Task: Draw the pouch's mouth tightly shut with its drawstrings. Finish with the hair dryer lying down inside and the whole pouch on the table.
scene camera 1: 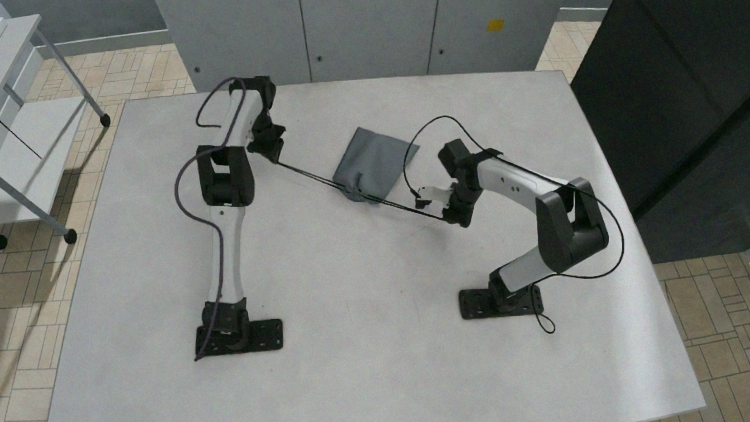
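The grey pouch (375, 157) lies on the table between the arms, its mouth side toward the bottom of the picture. The mouth is bunched into tight folds around the middle of that edge. The black drawstrings (309, 174) stretch straight out from both sides of the mouth. My left gripper (276, 157) is shut on the drawstring's left end, up and left of the pouch. My right gripper (447, 215) is shut on the drawstring's right end, low and right of the pouch. The hair dryer does not show; the cloth hides the pouch's inside.
The light grey table (346, 314) carries both arm bases. Grey cabinets (367, 36) stand behind it, a white cart (44, 149) at the left and a dark cabinet (681, 131) at the right. The right arm's black cable (445, 116) loops beside the pouch's right corner.
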